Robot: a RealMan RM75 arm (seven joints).
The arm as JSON. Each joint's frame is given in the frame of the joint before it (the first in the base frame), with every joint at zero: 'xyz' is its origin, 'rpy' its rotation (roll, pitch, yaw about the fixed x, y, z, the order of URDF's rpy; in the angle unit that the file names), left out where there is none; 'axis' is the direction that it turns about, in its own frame. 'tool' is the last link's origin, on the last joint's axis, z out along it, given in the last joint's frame.
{
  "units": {
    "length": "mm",
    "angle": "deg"
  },
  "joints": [
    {
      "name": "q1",
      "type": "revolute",
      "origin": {
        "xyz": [
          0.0,
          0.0,
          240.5
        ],
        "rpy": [
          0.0,
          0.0,
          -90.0
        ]
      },
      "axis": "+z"
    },
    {
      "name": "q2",
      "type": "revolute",
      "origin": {
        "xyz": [
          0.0,
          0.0,
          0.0
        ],
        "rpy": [
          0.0,
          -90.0,
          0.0
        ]
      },
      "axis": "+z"
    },
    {
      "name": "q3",
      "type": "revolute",
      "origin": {
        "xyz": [
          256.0,
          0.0,
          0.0
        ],
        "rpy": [
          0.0,
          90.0,
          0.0
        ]
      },
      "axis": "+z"
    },
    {
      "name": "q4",
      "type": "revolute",
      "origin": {
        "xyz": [
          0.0,
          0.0,
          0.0
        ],
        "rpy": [
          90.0,
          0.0,
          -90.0
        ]
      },
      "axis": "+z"
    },
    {
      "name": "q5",
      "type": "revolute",
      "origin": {
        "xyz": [
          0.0,
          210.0,
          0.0
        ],
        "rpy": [
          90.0,
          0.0,
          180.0
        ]
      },
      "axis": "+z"
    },
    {
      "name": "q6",
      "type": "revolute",
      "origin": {
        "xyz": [
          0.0,
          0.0,
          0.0
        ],
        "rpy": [
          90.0,
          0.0,
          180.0
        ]
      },
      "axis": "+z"
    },
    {
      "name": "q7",
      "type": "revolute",
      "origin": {
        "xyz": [
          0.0,
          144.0,
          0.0
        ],
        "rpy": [
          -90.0,
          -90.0,
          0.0
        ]
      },
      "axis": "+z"
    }
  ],
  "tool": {
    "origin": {
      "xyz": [
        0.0,
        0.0,
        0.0
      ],
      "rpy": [
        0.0,
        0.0,
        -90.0
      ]
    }
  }
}
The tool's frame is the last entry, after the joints.
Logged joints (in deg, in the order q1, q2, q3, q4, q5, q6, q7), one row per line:
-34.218 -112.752 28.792 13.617 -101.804 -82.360 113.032
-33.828 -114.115 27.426 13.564 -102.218 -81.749 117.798
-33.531 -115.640 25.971 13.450 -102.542 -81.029 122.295
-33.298 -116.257 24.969 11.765 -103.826 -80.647 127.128
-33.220 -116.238 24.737 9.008 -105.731 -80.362 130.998
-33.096 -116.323 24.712 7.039 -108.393 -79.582 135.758
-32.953 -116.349 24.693 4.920 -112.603 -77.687 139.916
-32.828 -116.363 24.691 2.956 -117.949 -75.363 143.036
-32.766 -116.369 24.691 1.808 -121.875 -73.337 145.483
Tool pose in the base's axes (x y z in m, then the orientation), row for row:
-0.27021 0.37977 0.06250 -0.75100 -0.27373 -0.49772 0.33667
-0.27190 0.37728 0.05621 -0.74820 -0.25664 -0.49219 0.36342
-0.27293 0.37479 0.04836 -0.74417 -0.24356 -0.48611 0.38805
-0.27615 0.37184 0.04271 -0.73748 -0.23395 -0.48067 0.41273
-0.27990 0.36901 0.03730 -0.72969 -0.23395 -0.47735 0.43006
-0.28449 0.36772 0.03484 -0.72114 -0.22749 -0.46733 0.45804
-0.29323 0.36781 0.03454 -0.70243 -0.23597 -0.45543 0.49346
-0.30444 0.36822 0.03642 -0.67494 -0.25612 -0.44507 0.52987
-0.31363 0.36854 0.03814 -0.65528 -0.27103 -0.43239 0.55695
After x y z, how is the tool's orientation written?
As a quaternion, x y z w.
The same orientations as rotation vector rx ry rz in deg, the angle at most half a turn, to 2 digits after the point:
-112.18 -40.89 -74.35
-110.33 -37.84 -72.58
-108.47 -35.50 -70.85
-106.27 -33.71 -69.26
-104.31 -33.44 -68.24
-101.79 -32.11 -65.97
-97.61 -32.79 -63.29
-92.32 -35.03 -60.88
-88.61 -36.65 -58.47

